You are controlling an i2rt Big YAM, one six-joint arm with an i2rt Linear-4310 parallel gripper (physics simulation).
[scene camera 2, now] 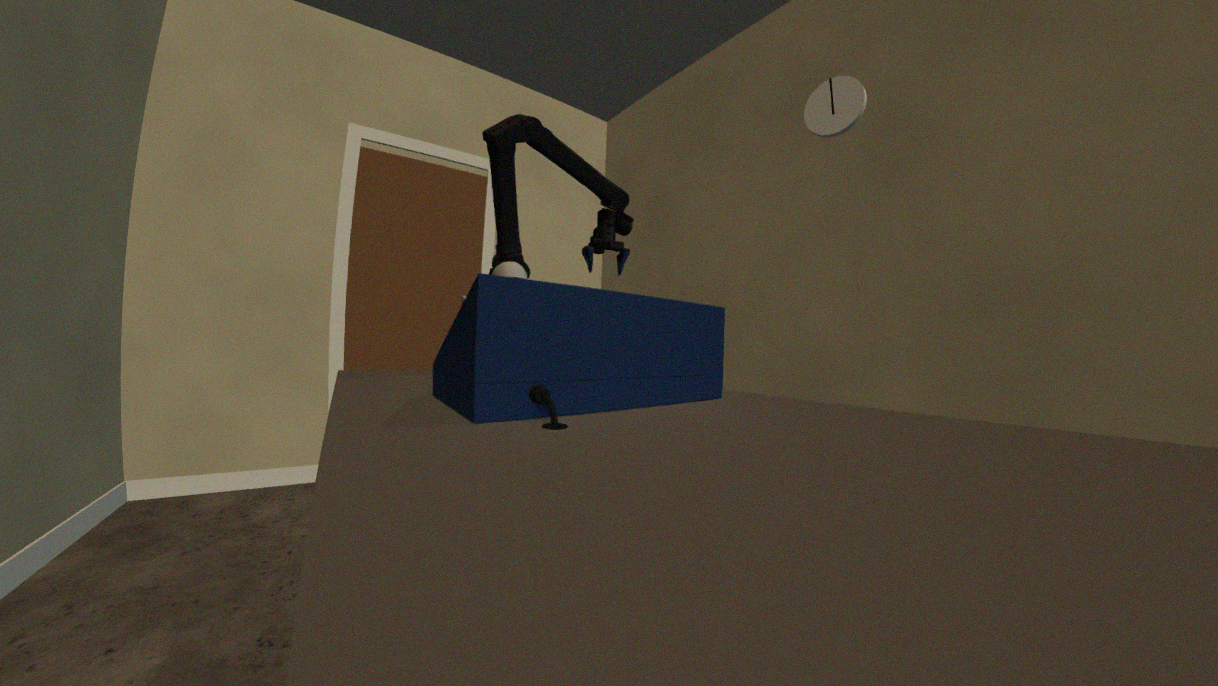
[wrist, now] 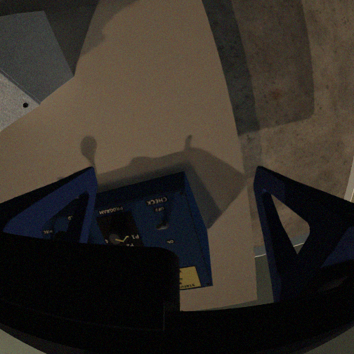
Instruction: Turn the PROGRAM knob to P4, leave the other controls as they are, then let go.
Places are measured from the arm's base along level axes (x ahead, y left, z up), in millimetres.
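Pixels of known places: gripper, fingertip midpoint: point(scene camera 2: 605, 273).
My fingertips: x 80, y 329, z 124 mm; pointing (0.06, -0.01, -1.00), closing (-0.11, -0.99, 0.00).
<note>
Behind a point stands the place of what it marks.
The blue console point(scene camera 2: 596, 349) {x 643, y 63, z -107 mm} point(wrist: 195, 240) stands on the table. In the wrist view its face appears upside down and partly behind the gripper. The dark PROGRAM knob point(wrist: 115, 238) sits on a black dial plate beside P1 and P2 marks; its lower part is hidden, a P4 mark is not readable, and I cannot tell its setting. The CHECK toggle switch point(wrist: 162, 223) is beside it, between OFF and ON marks. My gripper point(scene camera 2: 605, 272) {x 80, y 329, z 124 mm} point(wrist: 175, 175) is open and empty, raised above the console and apart from the knob.
A yellow status label point(wrist: 190, 277) is on the console. Another control shows partly through the left finger. A small black stand point(scene camera 2: 554, 425) {x 717, y -23, z -200 mm} is on the table point(scene camera 2: 681, 528) {x 989, y -32, z -202 mm} near the console. A grey block point(wrist: 35, 50) is at the wrist view's upper left. The table edge borders the floor.
</note>
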